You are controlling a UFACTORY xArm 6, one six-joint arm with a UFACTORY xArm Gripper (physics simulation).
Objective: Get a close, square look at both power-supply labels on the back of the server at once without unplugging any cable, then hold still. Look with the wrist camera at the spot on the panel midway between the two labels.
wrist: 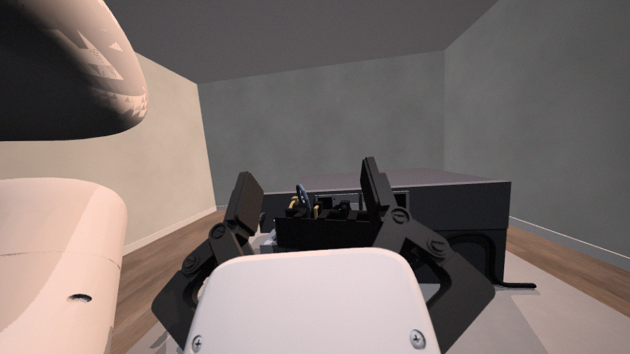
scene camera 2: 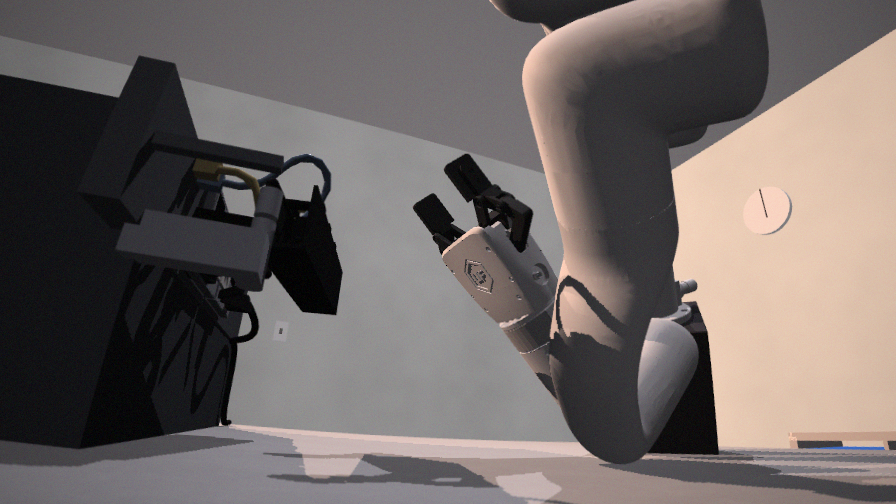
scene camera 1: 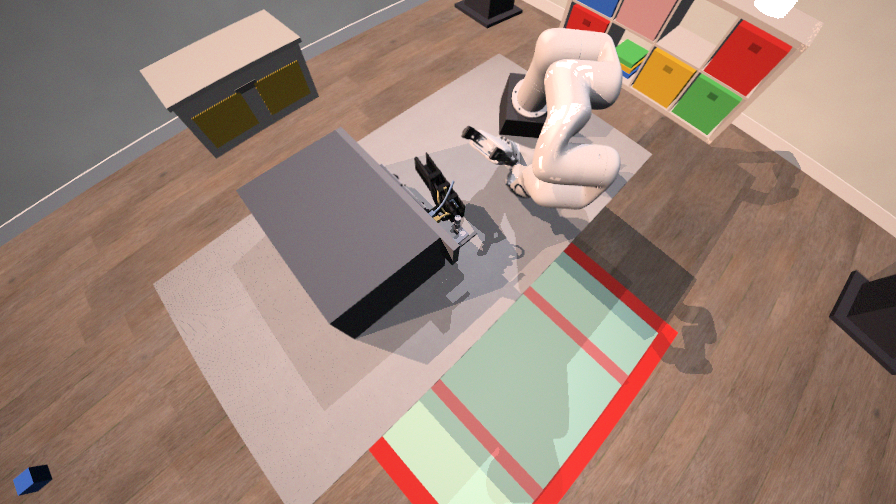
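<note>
The server (scene camera 1: 338, 219) (scene camera 2: 43, 250) (wrist: 462, 205) is a large grey and black box. In the wrist view its back is distant and low, partly behind my fingers and a black cable-arm part (scene camera 1: 432, 178) (scene camera 2: 310, 269) (wrist: 325, 232). A blue cable (scene camera 1: 446, 199) (scene camera 2: 316, 157) (wrist: 301, 192) and a yellow cable (scene camera 2: 241, 175) (wrist: 294, 201) show beside that part. A black cable (scene camera 2: 253, 322) (wrist: 492, 255) hangs from the back to the floor. The power-supply labels cannot be made out. My gripper (scene camera 1: 485, 142) (scene camera 2: 448, 191) (wrist: 307, 175) is open and empty, apart from the server and cables.
A grey bracket (scene camera 2: 194, 244) juts from the server's rear edge. The arm's own pale links (wrist: 55, 260) fill the left of the wrist view. A red-edged green floor zone (scene camera 1: 513, 363), a cabinet (scene camera 1: 225, 56) and a cube shelf (scene camera 1: 808, 34) stand or lie around.
</note>
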